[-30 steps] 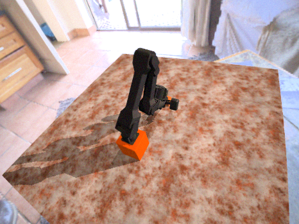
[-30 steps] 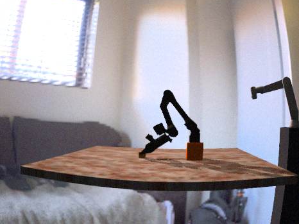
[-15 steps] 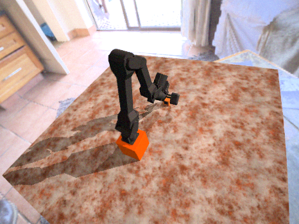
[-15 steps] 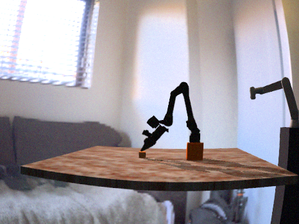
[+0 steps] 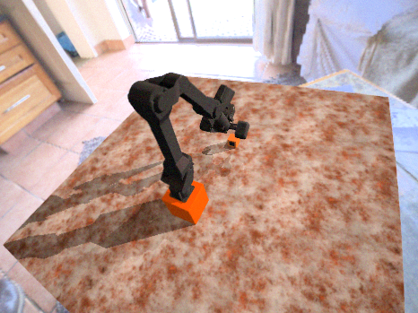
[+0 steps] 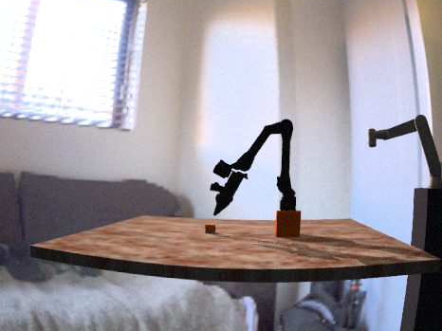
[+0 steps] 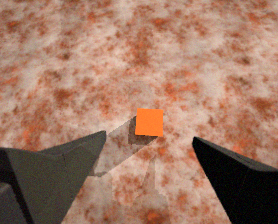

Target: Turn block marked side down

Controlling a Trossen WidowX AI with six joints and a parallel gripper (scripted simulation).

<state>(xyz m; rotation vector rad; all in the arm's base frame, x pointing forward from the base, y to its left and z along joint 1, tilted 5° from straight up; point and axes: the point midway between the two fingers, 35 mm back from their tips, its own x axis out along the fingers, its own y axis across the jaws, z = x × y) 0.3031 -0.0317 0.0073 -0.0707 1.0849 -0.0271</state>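
Right now the orange block is 10 mm ahead of my gripper tip and 70 mm below it.
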